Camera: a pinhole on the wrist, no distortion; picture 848 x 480 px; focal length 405.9 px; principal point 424.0 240.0 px. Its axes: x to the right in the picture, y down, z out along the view. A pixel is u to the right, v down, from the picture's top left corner.
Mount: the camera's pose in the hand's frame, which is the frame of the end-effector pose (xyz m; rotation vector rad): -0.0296 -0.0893 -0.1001 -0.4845 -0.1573 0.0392
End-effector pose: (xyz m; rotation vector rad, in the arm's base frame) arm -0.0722 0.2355 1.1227 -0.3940 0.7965 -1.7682
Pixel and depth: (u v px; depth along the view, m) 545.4 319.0 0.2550
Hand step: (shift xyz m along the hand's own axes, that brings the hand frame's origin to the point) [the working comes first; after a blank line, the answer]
In the camera's frame: 0.0763 0.0496 0.2550

0.0049 0.0778 0.1101
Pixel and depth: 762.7 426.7 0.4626
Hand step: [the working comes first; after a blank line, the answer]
In the camera's frame: 0.3860 0.2128 0.4626

0.2775 0.3409 0.2590
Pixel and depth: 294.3 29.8 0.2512
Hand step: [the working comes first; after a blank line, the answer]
In the camera's frame: -0.0803 -0.1301 0.2512

-0.1490 -0.0946 0.1686
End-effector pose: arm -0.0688 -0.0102 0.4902 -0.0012 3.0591 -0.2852
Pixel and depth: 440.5 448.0 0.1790
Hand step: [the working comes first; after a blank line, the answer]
In the camera's frame: 0.0073 0.0917 0.1790

-0.0510 0.0748 0.0144
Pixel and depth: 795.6 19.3 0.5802
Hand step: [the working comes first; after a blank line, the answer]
In the camera's frame: 0.5312 -0.3155 0.5802

0.4021 -0.0613 0.6287
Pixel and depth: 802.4 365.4 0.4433
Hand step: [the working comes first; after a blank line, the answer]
In the camera's frame: 0.4133 0.1370 0.4433

0.3075 0.2670 0.2814
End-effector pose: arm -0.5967 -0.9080 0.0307 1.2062 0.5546 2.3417
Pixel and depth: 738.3 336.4 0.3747
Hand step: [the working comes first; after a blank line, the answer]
In the camera's frame: 0.2901 0.0890 0.3747

0.1969 0.1837 0.2265
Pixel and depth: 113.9 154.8 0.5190
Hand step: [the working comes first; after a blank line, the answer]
In the camera's frame: -0.3965 -0.1089 0.5190

-0.5039 0.0238 0.3479
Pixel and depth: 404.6 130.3 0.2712
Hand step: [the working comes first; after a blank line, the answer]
In the camera's frame: -0.0130 -0.0733 0.2712

-0.0857 -0.0302 0.1690
